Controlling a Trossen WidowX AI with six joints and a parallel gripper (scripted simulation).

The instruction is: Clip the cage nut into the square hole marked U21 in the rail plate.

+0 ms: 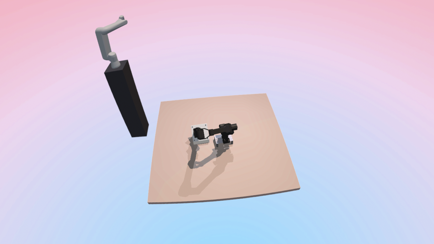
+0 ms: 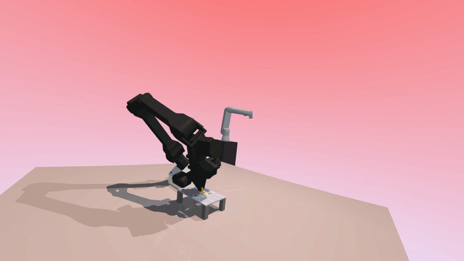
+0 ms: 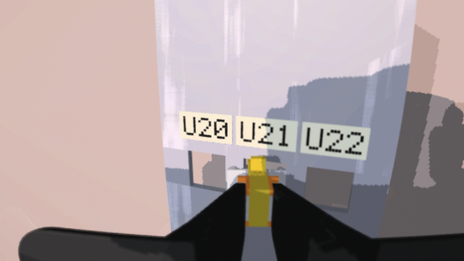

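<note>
Now: gripper tip 1 cm above the cage nut.
</note>
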